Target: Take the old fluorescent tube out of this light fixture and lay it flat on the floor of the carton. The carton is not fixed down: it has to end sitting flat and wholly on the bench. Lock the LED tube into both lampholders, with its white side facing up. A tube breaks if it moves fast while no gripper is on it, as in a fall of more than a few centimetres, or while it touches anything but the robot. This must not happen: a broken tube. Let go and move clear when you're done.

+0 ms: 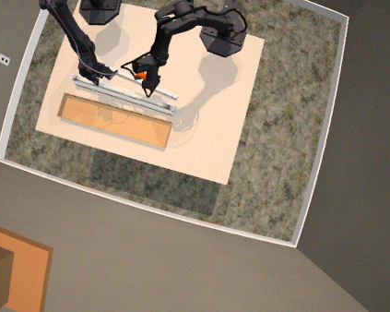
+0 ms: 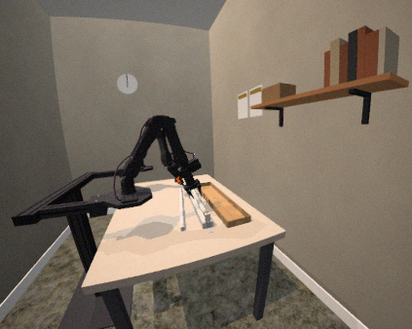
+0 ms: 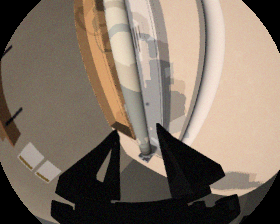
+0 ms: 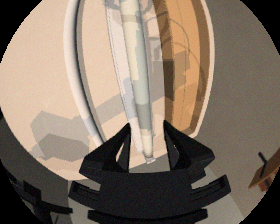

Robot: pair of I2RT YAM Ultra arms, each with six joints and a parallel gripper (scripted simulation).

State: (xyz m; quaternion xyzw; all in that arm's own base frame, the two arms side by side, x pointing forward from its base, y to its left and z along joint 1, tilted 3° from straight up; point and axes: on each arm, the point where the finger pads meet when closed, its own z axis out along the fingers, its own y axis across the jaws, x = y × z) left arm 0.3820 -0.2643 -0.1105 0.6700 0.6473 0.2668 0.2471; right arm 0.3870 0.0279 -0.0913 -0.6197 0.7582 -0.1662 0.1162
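The old fluorescent tube is 2 cm ahead of my right hand, 12 cm to the left of it and 5 cm below it. Round my right hand: carton (17 cm ahead, 10 cm to the left, 9 cm below); light fixture (2 cm ahead, 12 cm to the left, 6 cm below); LED tube (9 cm behind, 13 cm to the left, 10 cm below).
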